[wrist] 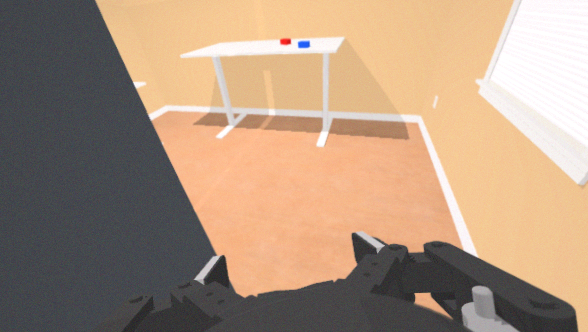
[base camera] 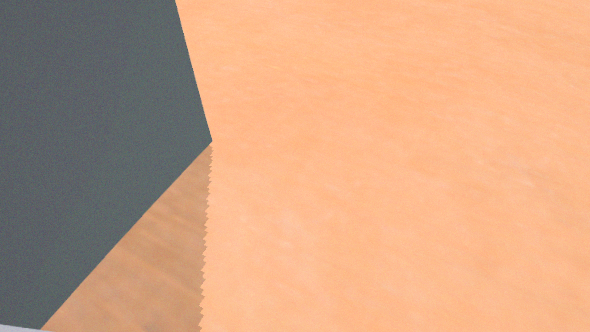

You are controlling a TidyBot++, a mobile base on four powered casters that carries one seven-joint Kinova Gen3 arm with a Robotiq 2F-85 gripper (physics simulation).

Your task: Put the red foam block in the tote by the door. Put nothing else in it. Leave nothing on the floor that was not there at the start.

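Frame: origin at the arm's base, x right, y ahead, z up, level; metres.
Seen in the pictures: gripper, fingertip midpoint: (wrist: 291,258).
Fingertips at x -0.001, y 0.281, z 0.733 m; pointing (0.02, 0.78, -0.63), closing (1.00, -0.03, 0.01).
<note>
A point is followed by its place in that frame.
A small red block (wrist: 285,41) @[x 0.312, y 2.612, z 0.583 m] lies on a white table (wrist: 250,48) @[x -0.033, y 2.628, z 0.553 m] against the far wall, in the upper middle of the wrist view. A blue block (wrist: 304,44) @[x 0.436, y 2.313, z 0.580 m] lies on the same table, just right of the red one. My gripper (wrist: 291,258) @[x -0.001, y 0.281, z 0.733 m] is open, with its two fingers wide apart and nothing between them. It is far from the table, across the room. The tote does not show in either view.
A tall dark grey block-like obstacle (base camera: 95,125) @[x -0.204, y 0.336, z -0.245 m] (wrist: 90,150) @[x -0.172, y 0.403, z 0.774 m] stands close on the left in both views. A wall with a window (wrist: 545,65) @[x 1.145, y 0.940, z 0.618 m] is on the right, with a white baseboard (wrist: 445,185) @[x 1.288, y 1.261, z -0.337 m]. Part of another white surface (wrist: 140,84) @[x -1.243, y 2.808, z 0.317 m] shows behind the obstacle.
</note>
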